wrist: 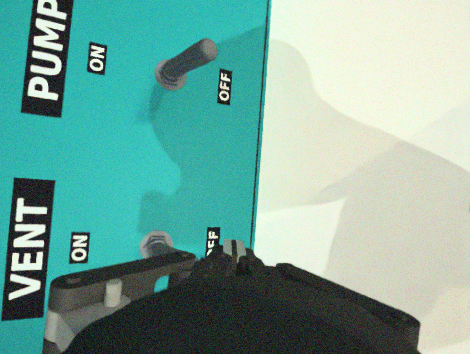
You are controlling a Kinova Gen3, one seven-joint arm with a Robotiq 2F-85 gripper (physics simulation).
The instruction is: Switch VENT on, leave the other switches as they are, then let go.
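Places are measured from the arm's base along level axes (x ahead, y left, z up), in centimetres.
Where they show: gripper, fingertip midpoint: (231, 253).
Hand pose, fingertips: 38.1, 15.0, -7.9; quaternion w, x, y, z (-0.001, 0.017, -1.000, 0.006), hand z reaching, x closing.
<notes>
Each offset is from my fingertips to the top centre of the thing, as dx, dy, dz. "spot": to the spot under its first point. Level surfaces: height alone.
The VENT switch @[spot: +4.8, -0.4, +1.7] (157, 244) is a grey toggle low in the wrist view, between its ON label @[spot: +9.5, +0.5, +1.9] (79, 247) and its OFF label @[spot: +1.4, -0.4, -1.0] (213, 241). Its base and the start of its lever show, slanting toward the OFF side. The lever's tip is hidden behind the gripper's left linkage. The VENT name plate @[spot: +11.9, +0.8, +2.7] (28, 250) is at the far left. My gripper (231, 253) is shut and empty. Its fingertips are at the OFF side of the VENT switch and overlap part of the OFF label in this view. Whether the gripper touches the lever cannot be told.
The PUMP switch @[spot: +4.5, -11.5, +3.2] (187, 62) stands higher up on the teal panel @[dz +1.3] (115, 150), its lever leaning toward its OFF label (224, 87). The panel's edge runs down just right of the switches, with a pale surface @[dz -8.2] (375, 60) beyond. Shadows fall across both.
</notes>
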